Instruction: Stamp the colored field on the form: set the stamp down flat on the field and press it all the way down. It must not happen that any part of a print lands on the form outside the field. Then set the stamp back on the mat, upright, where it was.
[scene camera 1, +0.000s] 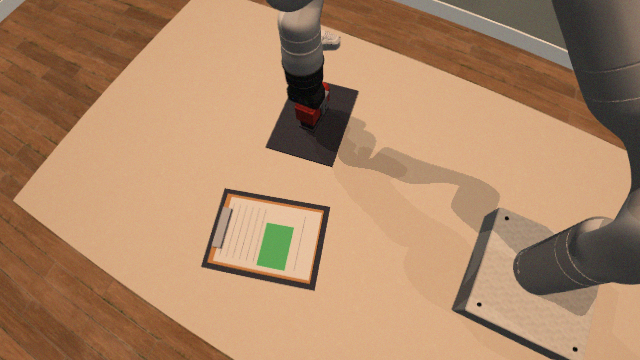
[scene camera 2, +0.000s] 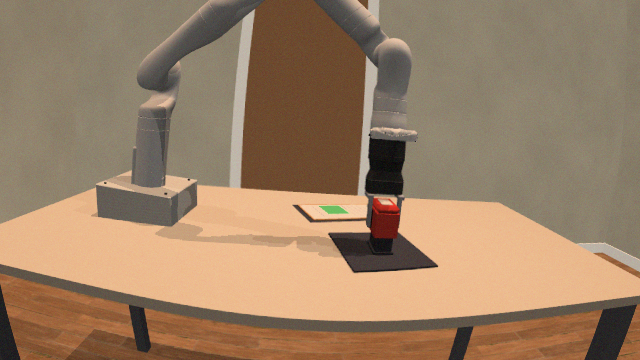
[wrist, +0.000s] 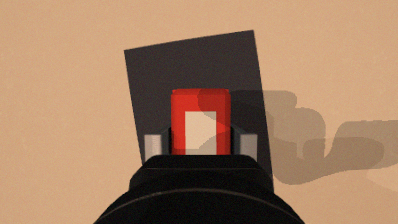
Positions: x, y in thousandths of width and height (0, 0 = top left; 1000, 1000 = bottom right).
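Observation:
My gripper (scene camera 2: 598, 629), (scene camera 1: 490, 296), (wrist: 506, 600). Red stamp (scene camera 2: 602, 612), (wrist: 504, 529). Clipboard (scene camera 1: 426, 665).

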